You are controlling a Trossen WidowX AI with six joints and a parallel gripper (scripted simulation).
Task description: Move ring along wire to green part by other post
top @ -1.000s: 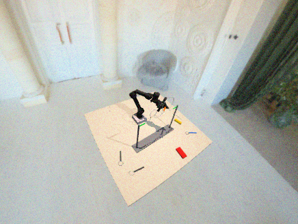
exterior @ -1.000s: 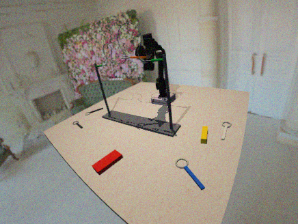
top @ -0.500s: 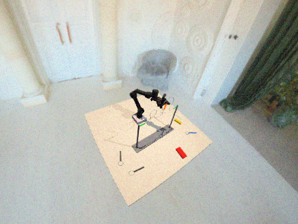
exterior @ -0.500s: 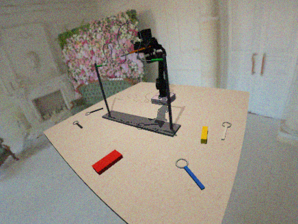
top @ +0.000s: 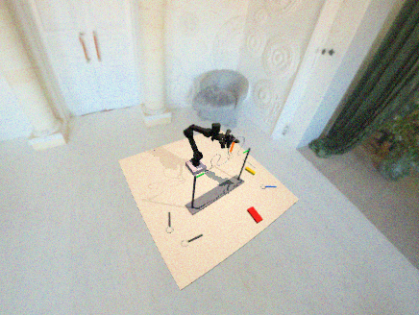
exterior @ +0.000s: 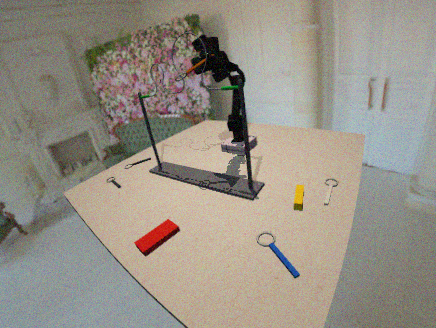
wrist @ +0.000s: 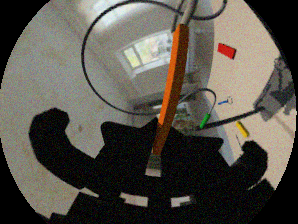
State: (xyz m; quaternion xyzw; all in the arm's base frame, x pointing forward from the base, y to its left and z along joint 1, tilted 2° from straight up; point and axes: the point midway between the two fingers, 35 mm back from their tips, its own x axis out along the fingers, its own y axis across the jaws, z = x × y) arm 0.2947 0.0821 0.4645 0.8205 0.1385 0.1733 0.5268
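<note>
Now: the orange-handled ring 80 mm to the right of my gripper tip and 40 mm below it. Also, from my gripper tip: red block (380 mm ahead, 60 mm to the right, 500 mm below); yellow block (50 mm ahead, 310 mm to the left, 490 mm below); blue-handled ring (280 mm ahead, 290 mm to the left, 500 mm below).
</note>
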